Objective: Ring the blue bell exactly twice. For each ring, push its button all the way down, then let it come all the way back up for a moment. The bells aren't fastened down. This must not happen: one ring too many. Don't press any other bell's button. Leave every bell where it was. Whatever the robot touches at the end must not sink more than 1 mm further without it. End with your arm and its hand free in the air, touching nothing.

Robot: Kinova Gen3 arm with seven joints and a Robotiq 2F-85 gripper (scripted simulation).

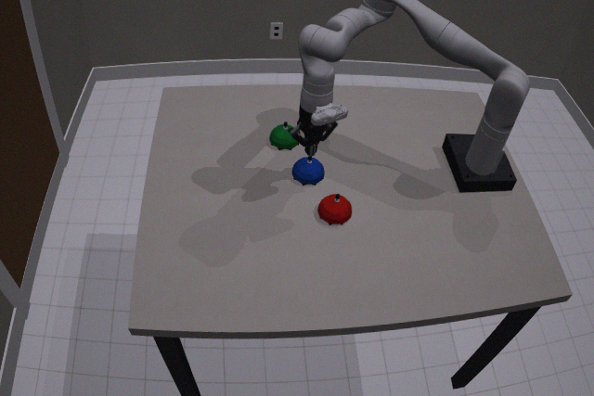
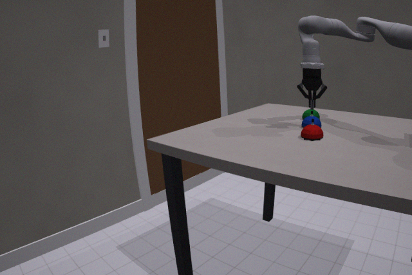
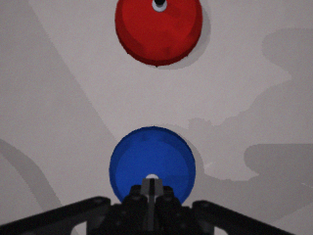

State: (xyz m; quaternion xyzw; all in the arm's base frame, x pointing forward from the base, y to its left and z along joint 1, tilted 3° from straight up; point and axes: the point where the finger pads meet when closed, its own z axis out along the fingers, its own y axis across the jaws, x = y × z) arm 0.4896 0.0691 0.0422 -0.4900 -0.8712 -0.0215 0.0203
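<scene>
Right now the blue bell is 5 cm below my hand. From my hand the other things lie so: red bell (7 cm behind, 12 cm to the left, 5 cm below); then green bell (7 cm ahead, 12 cm to the right, 5 cm below).
</scene>
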